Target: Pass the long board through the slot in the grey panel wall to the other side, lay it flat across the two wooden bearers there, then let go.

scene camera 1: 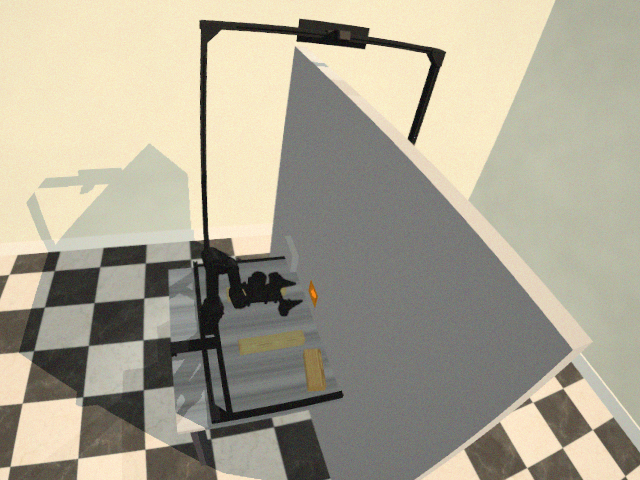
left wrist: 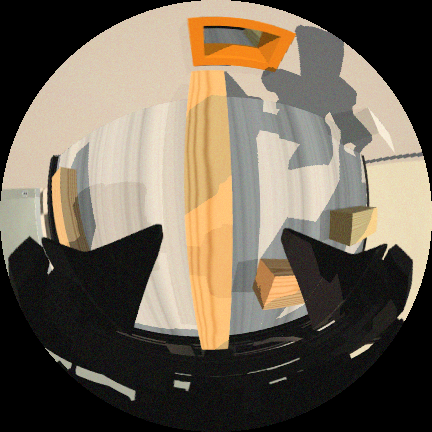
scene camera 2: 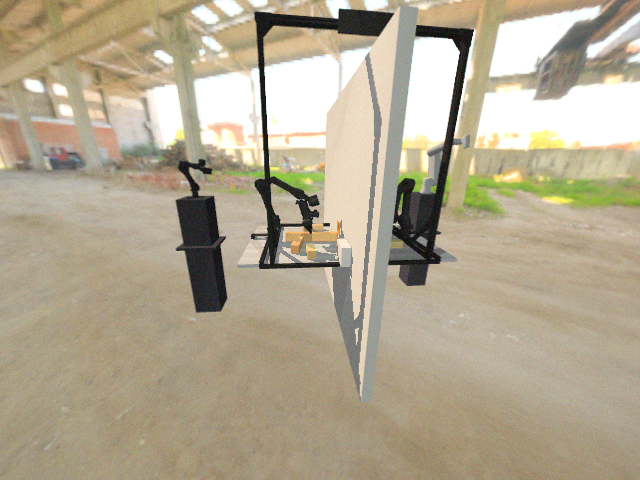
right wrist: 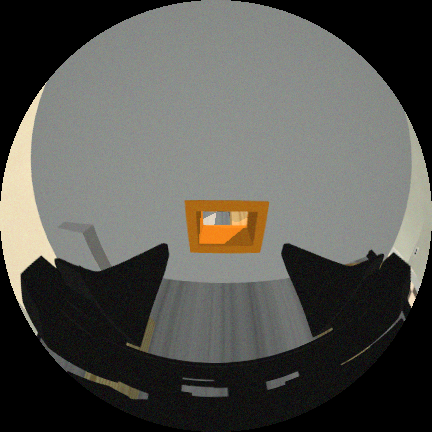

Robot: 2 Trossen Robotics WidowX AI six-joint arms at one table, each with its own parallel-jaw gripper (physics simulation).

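Places are measured from the left arm's base along level axes (x back, y right, z up), in millimetres.
Where they show: left gripper, fingertip midpoint: [left wrist: 224,232] [scene camera 2: 311,231]; right gripper, fingertip midpoint: [scene camera 1: 299,292] [right wrist: 227,250]; left arm's base, link origin: [left wrist: 218,350]; right arm's base, link origin: [scene camera 1: 208,328] [scene camera 2: 404,236].
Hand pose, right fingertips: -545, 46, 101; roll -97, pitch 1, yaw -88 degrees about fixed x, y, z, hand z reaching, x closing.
Each offset is from my right fingertips to the top centre of the thing, as dx, dy, dz. "spot": to the spot under its first point.
The long board {+289, -41, -61} [scene camera 2: 325,236] [left wrist: 207,200] lies left of the panel wall [scene camera 2: 356,155] [scene camera 1: 387,258] in scene camera 2, appearing to stand on a long edge. Its far end is just below the orange-framed slot {spot: +115, -42, -18} [left wrist: 196,42] [scene camera 2: 339,227] [right wrist: 227,206] [scene camera 1: 313,284]. My left gripper [scene camera 2: 308,227] [left wrist: 224,232] is open, low over the board, its fingers spread to either side. My right gripper [scene camera 1: 298,292] [right wrist: 227,250] is open and empty, facing the slot from the other side. There, one pale wooden bar {-140, -152, -76} [scene camera 1: 271,342] lies beside the right gripper; another bar {spot: -34, +89, -97} [scene camera 1: 283,292] is mostly hidden beneath it. These look like the bearers.
On the board's side are a block {+383, +98, -70} [scene camera 2: 296,245] [left wrist: 275,285], a paler block {+310, +212, -70} [scene camera 2: 311,251] [left wrist: 347,227] and a bar {+260, -294, -76} [left wrist: 65,210]. Another block {-11, -299, -82} [scene camera 1: 314,369] lies near the wall on the right arm's side. A black frame [scene camera 1: 203,129] [scene camera 2: 264,113] spans the table. A white bracket {spot: +148, +370, -50} [scene camera 2: 344,253] juts from the wall.
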